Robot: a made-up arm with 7 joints. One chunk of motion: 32 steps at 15 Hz.
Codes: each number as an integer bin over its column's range. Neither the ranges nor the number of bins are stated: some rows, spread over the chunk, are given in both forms.
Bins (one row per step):
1: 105 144 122 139 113 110
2: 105 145 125 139 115 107
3: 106 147 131 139 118 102
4: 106 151 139 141 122 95
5: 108 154 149 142 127 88
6: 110 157 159 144 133 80
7: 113 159 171 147 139 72
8: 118 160 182 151 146 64
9: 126 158 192 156 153 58
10: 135 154 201 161 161 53
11: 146 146 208 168 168 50
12: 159 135 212 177 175 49
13: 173 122 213 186 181 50
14: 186 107 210 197 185 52
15: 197 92 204 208 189 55
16: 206 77 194 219 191 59
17: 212 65 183 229 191 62
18: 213 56 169 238 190 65
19: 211 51 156 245 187 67
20: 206 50 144 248 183 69
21: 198 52 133 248 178 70
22: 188 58 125 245 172 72
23: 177 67 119 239 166 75
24: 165 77 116 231 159 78
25: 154 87 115 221 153 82
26: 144 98 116 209 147 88
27: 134 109 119 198 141 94
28: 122 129 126 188 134 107
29: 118 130 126 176 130 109
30: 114 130 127 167 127 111
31: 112 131 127 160 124 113
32: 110 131 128 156 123 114
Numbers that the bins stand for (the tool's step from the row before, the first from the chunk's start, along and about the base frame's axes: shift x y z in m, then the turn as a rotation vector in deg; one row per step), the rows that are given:
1: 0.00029 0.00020 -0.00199 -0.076 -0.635 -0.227
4: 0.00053 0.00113 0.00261 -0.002 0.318 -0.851
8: 0.00330 0.00233 0.01425 0.366 2.859 -2.140
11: 0.00978 0.00047 0.02128 0.993 5.188 -2.722
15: 0.02158 -0.00673 0.02020 2.467 7.412 -2.514
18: 0.02528 -0.01153 0.01073 3.573 7.518 -2.098
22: 0.01950 -0.01127 -0.00118 3.831 5.612 -1.807
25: 0.01163 -0.00740 -0.00388 2.947 3.600 -1.391
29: 0.00330 -0.00167 -0.00091 1.288 1.165 -0.269
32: 0.00145 -0.00153 -0.00036 0.551 0.424 -0.061
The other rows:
2: 0.00029 0.00033 -0.00118 -0.076 -0.424 -0.352
3: 0.00053 0.00060 0.00045 -0.076 -0.106 -0.560
5: 0.00099 0.00153 0.00532 0.035 0.847 -1.142
6: 0.00145 0.00193 0.00802 0.108 1.482 -1.475
7: 0.00215 0.00220 0.01127 0.219 2.118 -1.807
9: 0.00515 0.00207 0.01695 0.551 3.600 -2.389
10: 0.00724 0.00153 0.01939 0.735 4.447 -2.597
12: 0.01279 -0.00100 0.02236 1.325 5.929 -2.763
13: 0.01603 -0.00273 0.02264 1.656 6.565 -2.722
14: 0.01904 -0.00473 0.02182 2.062 6.988 -2.638
16: 0.02366 -0.00873 0.01749 2.873 7.624 -2.347
17: 0.02505 -0.01033 0.01452 3.242 7.624 -2.223
19: 0.02482 -0.01220 0.00721 3.831 7.200 -2.015
20: 0.02366 -0.01233 0.00396 3.942 6.776 -1.932
21: 0.02181 -0.01207 0.00099 3.942 6.247 -1.890
23: 0.01695 -0.01007 -0.00280 3.610 4.976 -1.682
24: 0.01418 -0.00873 -0.00361 3.315 4.235 -1.558
26: 0.00932 -0.00593 -0.00361 2.504 2.965 -1.142
27: 0.00700 -0.00447 -0.00280 2.099 2.329 -0.893
28: 0.00423 -0.00180 -0.00091 1.730 1.588 -0.352
30: 0.00238 -0.00167 -0.00064 0.956 0.847 -0.186
31: 0.00191 -0.00153 -0.00064 0.698 0.529 -0.103

